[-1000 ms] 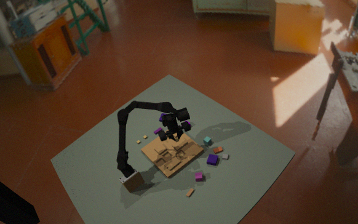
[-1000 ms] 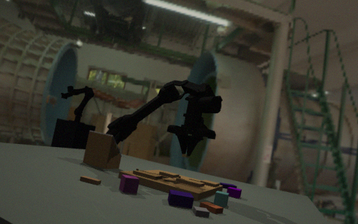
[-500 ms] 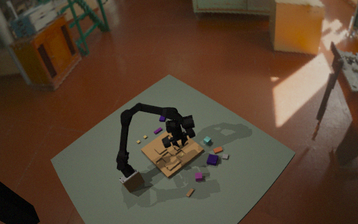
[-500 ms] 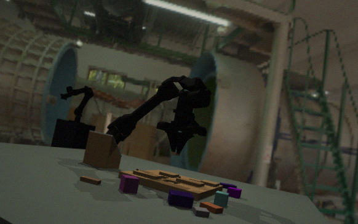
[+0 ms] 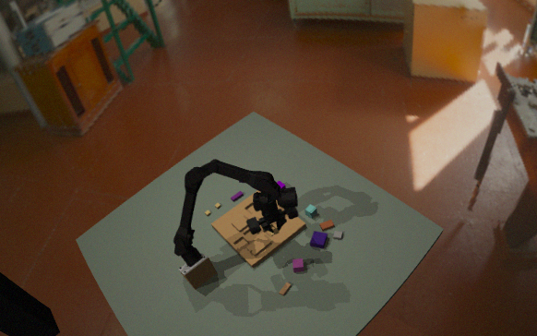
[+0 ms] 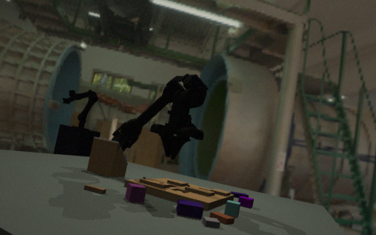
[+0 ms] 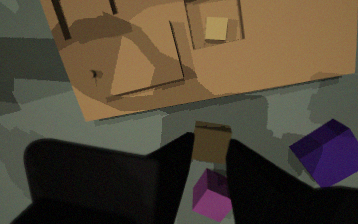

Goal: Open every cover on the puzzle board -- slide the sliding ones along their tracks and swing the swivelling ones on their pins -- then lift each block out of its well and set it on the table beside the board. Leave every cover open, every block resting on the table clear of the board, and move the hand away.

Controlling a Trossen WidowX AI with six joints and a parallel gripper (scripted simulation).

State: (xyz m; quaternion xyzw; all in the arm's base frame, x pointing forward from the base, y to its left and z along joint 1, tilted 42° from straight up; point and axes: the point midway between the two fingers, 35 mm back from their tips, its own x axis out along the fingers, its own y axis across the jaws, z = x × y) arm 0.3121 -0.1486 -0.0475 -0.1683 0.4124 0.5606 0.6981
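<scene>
Now: gripper tip 20 mm past the magenta block, 130 mm to the left of it and 100 mm above it. The rest, counted from my gripper tip: teal block 210 mm ahead, 20 mm to the left, 100 mm below; grey block 200 mm ahead, 150 mm to the right, 110 mm below; orange block 210 mm ahead, 80 mm to the right, 110 mm below.
</scene>
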